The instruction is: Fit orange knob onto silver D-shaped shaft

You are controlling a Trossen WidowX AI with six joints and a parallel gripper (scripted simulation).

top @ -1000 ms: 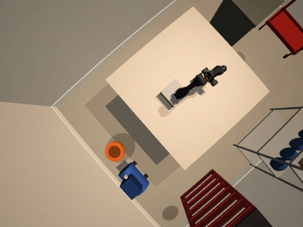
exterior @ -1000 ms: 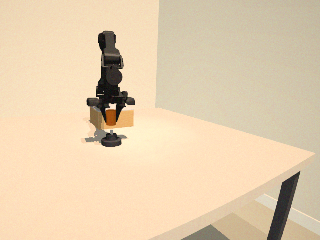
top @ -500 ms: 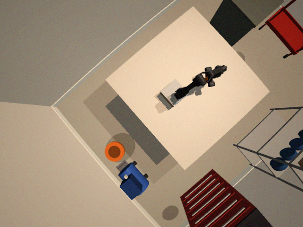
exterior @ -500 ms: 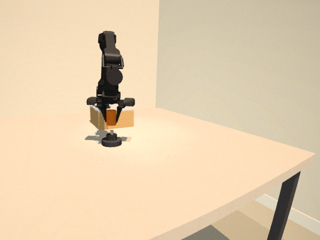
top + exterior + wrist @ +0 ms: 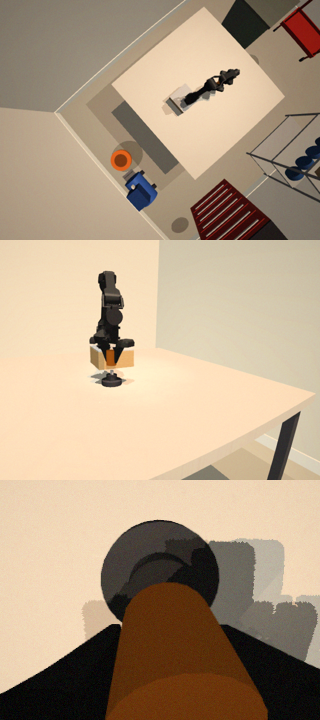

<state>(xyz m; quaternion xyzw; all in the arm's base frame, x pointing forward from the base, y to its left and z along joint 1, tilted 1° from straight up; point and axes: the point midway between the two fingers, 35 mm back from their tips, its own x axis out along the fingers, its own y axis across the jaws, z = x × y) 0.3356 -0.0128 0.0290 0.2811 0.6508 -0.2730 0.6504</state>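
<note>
Now: the black round pedestal 60 mm below my gripper tip. Also, from my gripper tip: orange knob 30 mm above.
</note>
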